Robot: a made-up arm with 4 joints. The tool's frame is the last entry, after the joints. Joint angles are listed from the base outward.
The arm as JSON. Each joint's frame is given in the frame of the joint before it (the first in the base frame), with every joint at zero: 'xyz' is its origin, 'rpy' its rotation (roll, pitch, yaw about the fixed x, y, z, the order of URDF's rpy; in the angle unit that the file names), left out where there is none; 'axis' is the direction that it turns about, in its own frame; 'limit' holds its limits. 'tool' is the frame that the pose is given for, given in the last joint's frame.
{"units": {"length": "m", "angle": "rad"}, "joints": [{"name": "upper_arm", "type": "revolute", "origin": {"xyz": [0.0, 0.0, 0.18], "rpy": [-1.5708, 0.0, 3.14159]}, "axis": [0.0, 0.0, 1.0], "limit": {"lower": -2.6, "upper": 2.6}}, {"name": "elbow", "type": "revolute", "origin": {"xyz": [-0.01, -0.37, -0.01], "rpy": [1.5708, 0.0, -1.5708]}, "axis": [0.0, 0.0, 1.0], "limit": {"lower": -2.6, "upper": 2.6}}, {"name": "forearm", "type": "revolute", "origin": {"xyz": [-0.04, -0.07, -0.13], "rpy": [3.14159, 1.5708, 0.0]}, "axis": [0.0, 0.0, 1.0], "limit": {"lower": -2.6, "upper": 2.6}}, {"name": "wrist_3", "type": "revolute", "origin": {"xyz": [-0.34, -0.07, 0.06], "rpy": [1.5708, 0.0, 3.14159]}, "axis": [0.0, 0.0, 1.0], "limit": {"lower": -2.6, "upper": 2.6}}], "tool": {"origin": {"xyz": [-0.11, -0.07, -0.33], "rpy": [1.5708, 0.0, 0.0]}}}
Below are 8 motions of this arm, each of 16 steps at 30 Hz.
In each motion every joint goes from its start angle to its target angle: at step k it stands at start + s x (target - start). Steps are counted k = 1, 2, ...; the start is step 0. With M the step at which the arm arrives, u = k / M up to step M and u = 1 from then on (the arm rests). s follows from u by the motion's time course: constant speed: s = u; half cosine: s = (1 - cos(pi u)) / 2; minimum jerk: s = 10 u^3 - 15 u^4 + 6 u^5.
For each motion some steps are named. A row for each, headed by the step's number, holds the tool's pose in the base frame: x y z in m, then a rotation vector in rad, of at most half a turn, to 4 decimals.
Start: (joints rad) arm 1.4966 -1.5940 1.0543 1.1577
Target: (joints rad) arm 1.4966 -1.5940 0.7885 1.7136
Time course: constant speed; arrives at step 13
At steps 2, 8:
2: -0.8428 0.0473 -0.0213 0.4887 -0.9926 -1.6024
8: -0.8745 0.0361 0.0663 0.5801 -0.7030 -1.5236

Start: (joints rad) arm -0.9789 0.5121 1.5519 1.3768
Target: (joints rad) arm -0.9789 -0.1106 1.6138 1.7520
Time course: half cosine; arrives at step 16
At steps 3, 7, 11, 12, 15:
3: -0.0856 -0.2916 0.7426 0.8958 2.0714 -1.8656
7: -0.0455 -0.3148 0.7789 0.8106 2.0129 -1.8939
11: 0.0046 -0.3285 0.8243 0.7186 1.9361 -1.9186
12: 0.0148 -0.3294 0.8336 0.7010 1.9198 -1.9223
15: 0.0332 -0.3296 0.8503 0.6702 1.8899 -1.9277

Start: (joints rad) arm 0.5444 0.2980 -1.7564 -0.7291
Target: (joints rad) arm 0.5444 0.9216 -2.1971 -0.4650
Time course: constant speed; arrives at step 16
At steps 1, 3, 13, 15, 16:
1: -0.0017 0.3899 0.6197 0.4238 -1.1746 1.8908
3: -0.0368 0.4030 0.6461 0.4499 -1.2061 1.9507
13: -0.2312 0.3936 0.7816 0.4994 -1.4472 2.2268
15: -0.2713 0.3765 0.8057 0.4918 -1.5134 2.2725
16: -0.2912 0.3662 0.8171 0.4856 -1.5488 2.2935

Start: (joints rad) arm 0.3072 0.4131 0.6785 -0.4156
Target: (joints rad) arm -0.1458 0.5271 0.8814 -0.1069
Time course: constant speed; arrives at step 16
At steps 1, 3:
1: -0.2442 -0.2988 0.2627 0.3663 -0.4942 -0.7103
3: -0.2496 -0.2960 0.2749 0.3691 -0.3916 -0.7358

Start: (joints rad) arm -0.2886 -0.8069 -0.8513 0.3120
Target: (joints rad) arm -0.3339 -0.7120 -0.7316 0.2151
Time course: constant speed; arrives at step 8
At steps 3, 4, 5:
3: 0.4438 -0.0091 0.4435 -0.7374 0.8351 0.7984
4: 0.4445 -0.0157 0.4459 -0.7200 0.8206 0.7907
5: 0.4450 -0.0223 0.4480 -0.7028 0.8063 0.7826

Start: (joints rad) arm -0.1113 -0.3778 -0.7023 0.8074
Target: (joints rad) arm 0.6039 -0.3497 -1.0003 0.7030
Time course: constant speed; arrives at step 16
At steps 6, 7, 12, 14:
6: 0.3181 0.0387 0.6228 -0.6846 0.7203 0.5783
7: 0.2989 0.0468 0.6334 -0.6998 0.6739 0.5814
12: 0.1968 0.0872 0.6735 -0.7829 0.4445 0.5916
14: 0.1537 0.1034 0.6830 -0.8192 0.3542 0.5928

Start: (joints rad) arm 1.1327 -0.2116 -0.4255 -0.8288
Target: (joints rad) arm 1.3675 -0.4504 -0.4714 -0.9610
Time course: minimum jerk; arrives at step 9
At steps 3, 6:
3: -0.1757 -0.2207 0.5153 -0.3827 -1.9321 0.4546
6: -0.2361 -0.2229 0.5029 -0.5753 -2.0790 0.4524

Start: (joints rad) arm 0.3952 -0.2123 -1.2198 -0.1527
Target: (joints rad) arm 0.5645 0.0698 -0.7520 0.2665
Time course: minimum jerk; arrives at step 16
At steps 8, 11, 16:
8: 0.1457 0.0526 0.6425 -0.3262 -0.3527 0.9382
11: 0.1109 -0.0059 0.6630 -0.2812 -0.3306 0.7921
16: 0.0909 -0.0394 0.6673 -0.2436 -0.3099 0.7176

